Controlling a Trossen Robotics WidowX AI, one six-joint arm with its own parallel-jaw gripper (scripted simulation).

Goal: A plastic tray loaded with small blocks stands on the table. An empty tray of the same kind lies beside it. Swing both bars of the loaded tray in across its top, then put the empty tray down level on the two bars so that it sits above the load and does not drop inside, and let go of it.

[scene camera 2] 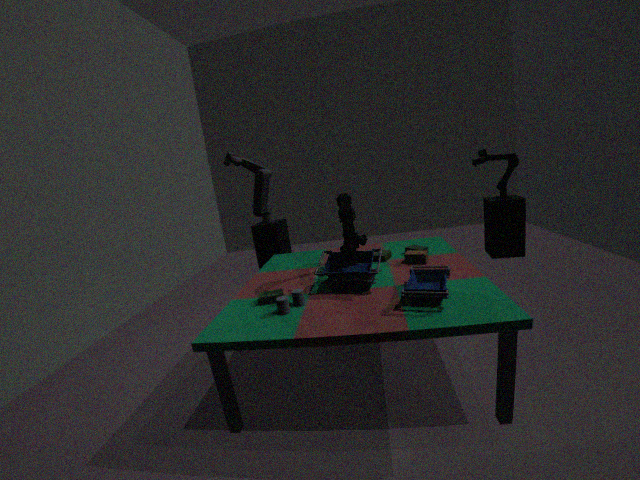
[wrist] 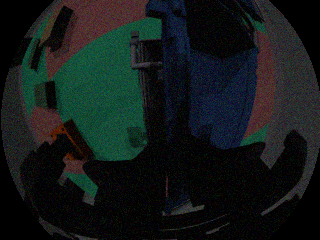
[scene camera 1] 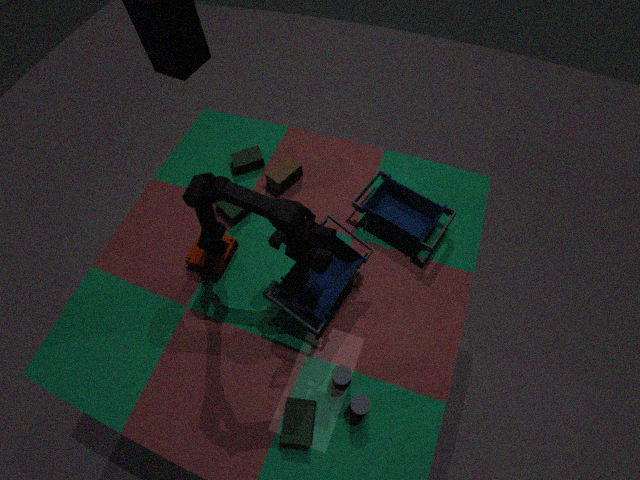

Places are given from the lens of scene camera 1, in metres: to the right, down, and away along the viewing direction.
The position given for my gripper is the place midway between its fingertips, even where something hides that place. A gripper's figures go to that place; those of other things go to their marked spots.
my gripper (scene camera 1: pixel 303 263): -0.05, 0.07, 1.11
blue tray (scene camera 1: pixel 316 293): -0.01, 0.16, 1.11
